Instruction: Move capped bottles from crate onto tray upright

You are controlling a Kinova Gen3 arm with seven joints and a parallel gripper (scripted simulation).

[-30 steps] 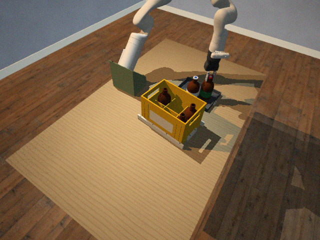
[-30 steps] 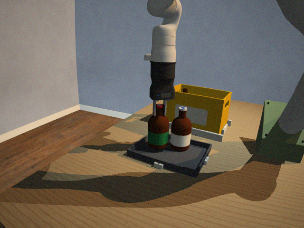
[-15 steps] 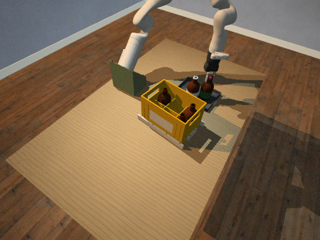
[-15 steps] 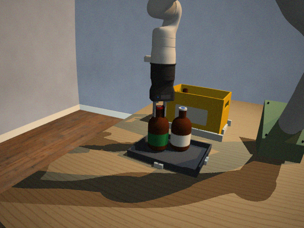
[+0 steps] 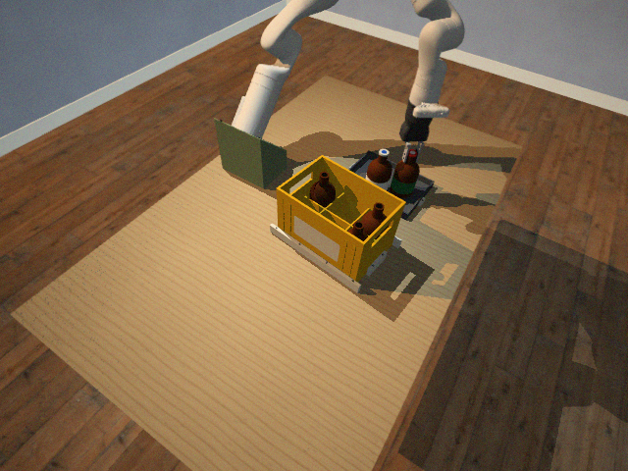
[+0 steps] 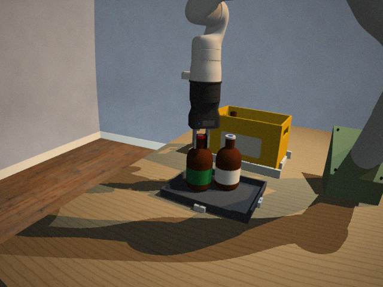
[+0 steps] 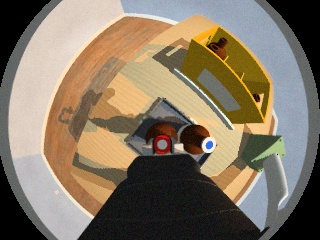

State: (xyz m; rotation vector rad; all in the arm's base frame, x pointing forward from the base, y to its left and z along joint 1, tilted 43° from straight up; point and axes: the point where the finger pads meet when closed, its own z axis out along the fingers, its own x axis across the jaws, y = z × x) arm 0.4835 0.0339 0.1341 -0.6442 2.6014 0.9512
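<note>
Now: the white-label bottle 7 cm behind my hand, 4 cm to the right of it and 6 cm below it. From my hand the other things lie so: yellow crate 11 cm behind, 28 cm to the right, 6 cm below; then dark tray 5 cm behind, 1 cm to the left, 14 cm below.
</note>
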